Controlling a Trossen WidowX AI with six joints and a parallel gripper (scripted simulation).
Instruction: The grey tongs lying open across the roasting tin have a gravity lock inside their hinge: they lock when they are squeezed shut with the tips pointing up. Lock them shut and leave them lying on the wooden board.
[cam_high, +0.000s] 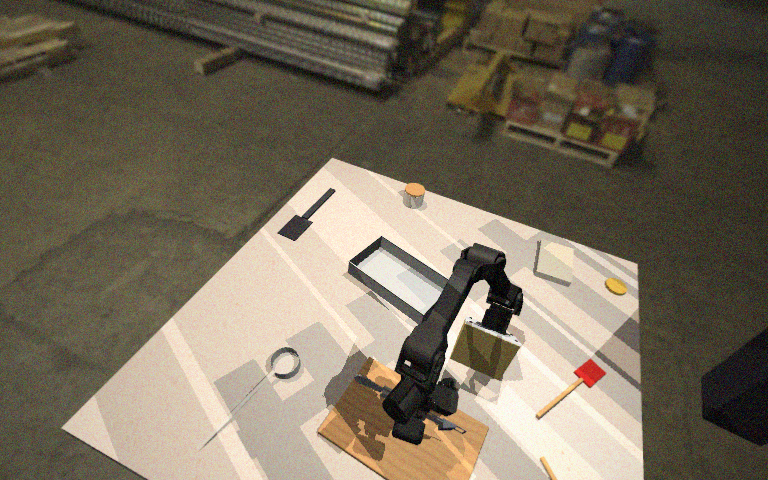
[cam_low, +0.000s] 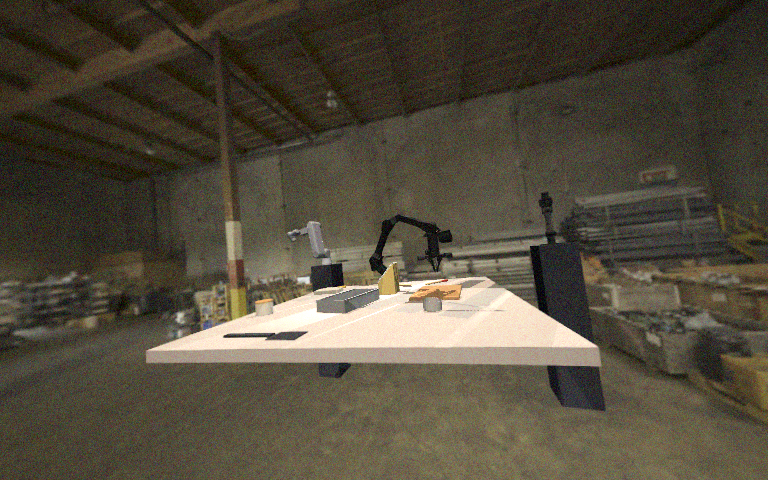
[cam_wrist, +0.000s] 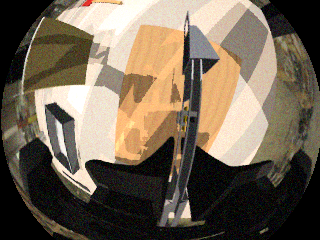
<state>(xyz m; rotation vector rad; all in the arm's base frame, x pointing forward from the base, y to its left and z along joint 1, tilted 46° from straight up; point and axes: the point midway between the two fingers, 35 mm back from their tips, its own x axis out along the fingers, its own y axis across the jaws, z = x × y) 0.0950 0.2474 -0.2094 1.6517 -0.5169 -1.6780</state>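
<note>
My gripper tip is 110 mm above the wooden board. The rest, counted from my gripper tip: pale block 210 mm behind, 820 mm to the right, 100 mm below; then grey roasting tin 230 mm ahead, 420 mm to the right, 90 mm below; then black spatula 670 mm ahead, 520 mm to the right, 110 mm below.
</note>
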